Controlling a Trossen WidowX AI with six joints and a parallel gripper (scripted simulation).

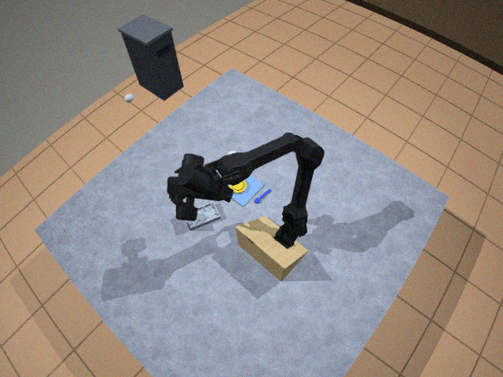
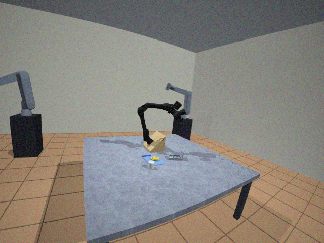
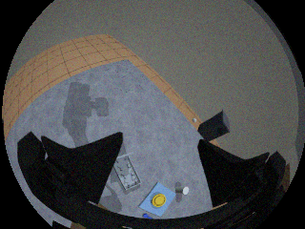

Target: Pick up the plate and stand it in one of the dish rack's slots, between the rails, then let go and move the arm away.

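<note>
Now: the yellow plate 10 mm behind my gripper tip, 250 mm to the right of it and 300 mm below it. The rest, counted from my gripper tip: light blue mat: 10 mm behind, 260 mm to the right, 320 mm below; then blue spoon: 110 mm behind, 280 mm to the right, 320 mm below; then grey dish rack: 10 mm ahead, 60 mm to the right, 300 mm below.
</note>
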